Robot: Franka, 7 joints.
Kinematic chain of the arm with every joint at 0, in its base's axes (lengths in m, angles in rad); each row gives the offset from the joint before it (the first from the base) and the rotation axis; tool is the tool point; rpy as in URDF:
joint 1: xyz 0 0 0.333 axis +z
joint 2: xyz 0 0 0 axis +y
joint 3: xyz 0 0 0.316 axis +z
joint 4: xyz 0.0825 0 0 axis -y
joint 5: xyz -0.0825 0 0.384 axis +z
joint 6: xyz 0 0 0 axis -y
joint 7: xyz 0.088 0 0 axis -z
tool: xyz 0 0 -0.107 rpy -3.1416 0 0
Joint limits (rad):
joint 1: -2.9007..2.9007
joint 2: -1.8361..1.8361
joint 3: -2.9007..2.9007
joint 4: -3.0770..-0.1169
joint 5: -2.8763..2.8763
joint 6: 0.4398..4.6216
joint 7: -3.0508..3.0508
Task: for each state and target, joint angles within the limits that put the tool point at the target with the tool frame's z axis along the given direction. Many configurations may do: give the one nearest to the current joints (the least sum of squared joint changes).
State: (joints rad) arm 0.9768 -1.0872 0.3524 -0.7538 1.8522 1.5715 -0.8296
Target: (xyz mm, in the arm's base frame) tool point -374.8 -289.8 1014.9 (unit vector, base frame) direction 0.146 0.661 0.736
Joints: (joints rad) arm 0.5115 -0.9519 -0.4639 -0.5080 1.0808 1.8932 -0.8296
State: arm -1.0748 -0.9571 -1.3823 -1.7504 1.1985 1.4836 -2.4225
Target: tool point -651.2 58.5 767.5 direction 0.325 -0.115 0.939
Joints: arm -0.7968 -1.1849 -1.3005 -1.0638 1.5724 1.7058 -2.4225
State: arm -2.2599 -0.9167 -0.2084 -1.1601 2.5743 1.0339 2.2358
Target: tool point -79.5 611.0 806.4 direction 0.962 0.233 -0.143
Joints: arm -1.6895 -1.2564 -0.7744 -0.9371 2.5381 1.0538 2.2358
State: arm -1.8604 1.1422 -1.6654 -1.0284 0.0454 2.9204 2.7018
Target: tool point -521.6 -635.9 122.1 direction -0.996 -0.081 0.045
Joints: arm -1.8085 1.8361 -1.5583 -0.7341 -0.2638 2.5869 2.7018
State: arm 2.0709 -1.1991 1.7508 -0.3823 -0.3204 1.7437 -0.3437
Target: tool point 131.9 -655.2 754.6 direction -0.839 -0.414 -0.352
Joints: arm 2.0090 -0.9243 1.9603 -0.1175 -0.0852 1.4895 -0.3437
